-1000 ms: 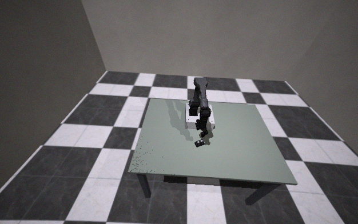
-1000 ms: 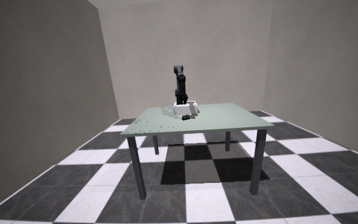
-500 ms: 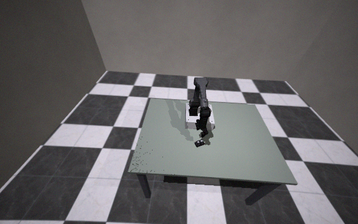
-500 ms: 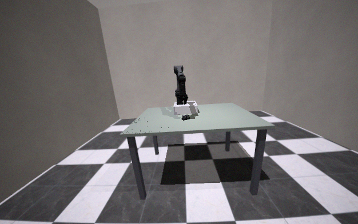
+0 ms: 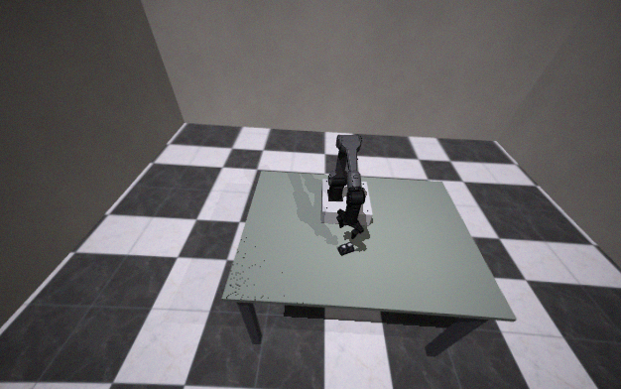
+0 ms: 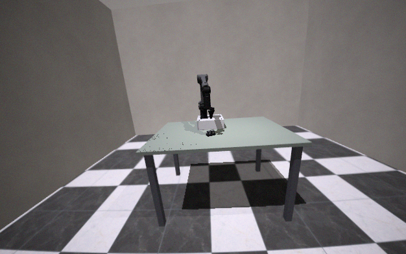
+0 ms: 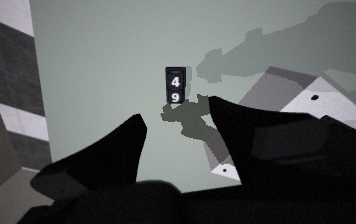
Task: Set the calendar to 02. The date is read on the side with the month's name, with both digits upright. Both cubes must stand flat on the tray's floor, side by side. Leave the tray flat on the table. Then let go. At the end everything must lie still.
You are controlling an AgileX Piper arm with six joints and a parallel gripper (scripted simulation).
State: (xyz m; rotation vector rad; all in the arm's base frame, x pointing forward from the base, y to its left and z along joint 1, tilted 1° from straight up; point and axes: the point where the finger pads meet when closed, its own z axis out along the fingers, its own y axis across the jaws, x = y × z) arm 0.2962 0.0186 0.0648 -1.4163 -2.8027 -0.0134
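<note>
Now: the dark digit cube 1 cm behind my hand, 3 cm to the left of it and 14 cm below it.
</note>
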